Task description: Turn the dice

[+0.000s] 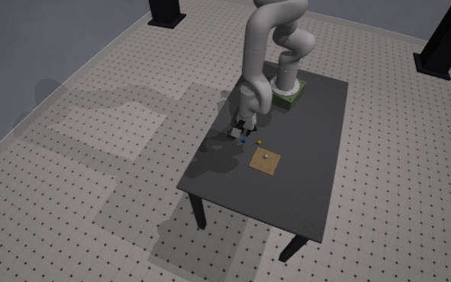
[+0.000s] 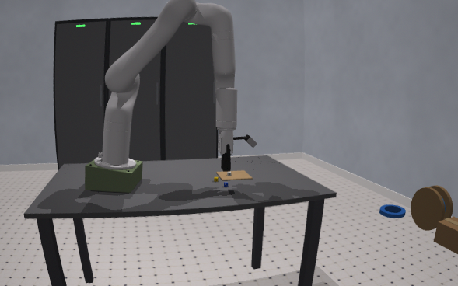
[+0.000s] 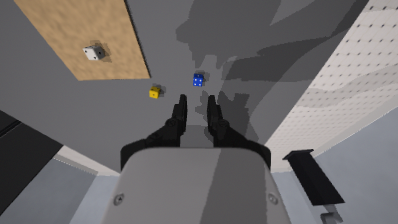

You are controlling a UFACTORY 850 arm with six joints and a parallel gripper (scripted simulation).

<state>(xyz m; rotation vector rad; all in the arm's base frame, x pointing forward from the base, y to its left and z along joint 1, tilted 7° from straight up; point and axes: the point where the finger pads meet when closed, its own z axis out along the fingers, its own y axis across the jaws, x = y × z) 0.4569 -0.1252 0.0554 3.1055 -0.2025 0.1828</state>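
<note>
The blue die is 8 cm below my hand. Also, from my hand: yellow die (9 cm to the left, 8 cm below, 2 cm behind); then white die (15 cm to the left, 8 cm below, 7 cm ahead); then tan mat (15 cm to the left, 9 cm below, 9 cm ahead).
</note>
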